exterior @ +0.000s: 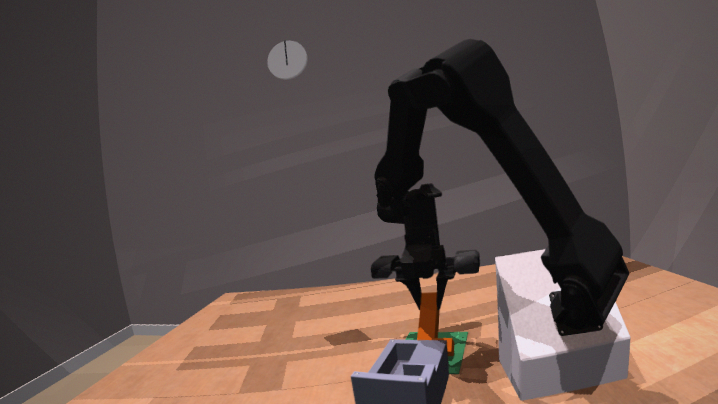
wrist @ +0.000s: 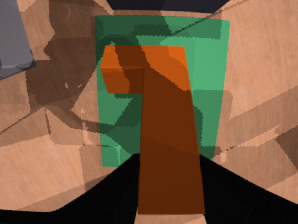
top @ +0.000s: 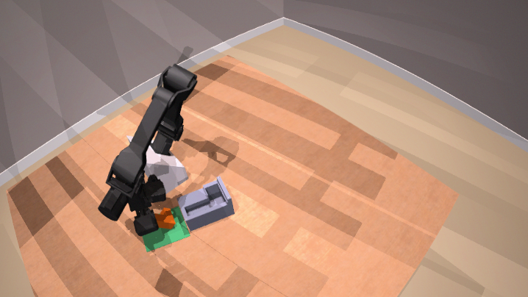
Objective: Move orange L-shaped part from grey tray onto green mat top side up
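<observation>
The orange L-shaped part lies 10 mm behind my gripper tip, 30 mm to the left of it and 30 mm below it. From my gripper tip the other things lie so: green mat (20 mm to the left, 90 mm below).
</observation>
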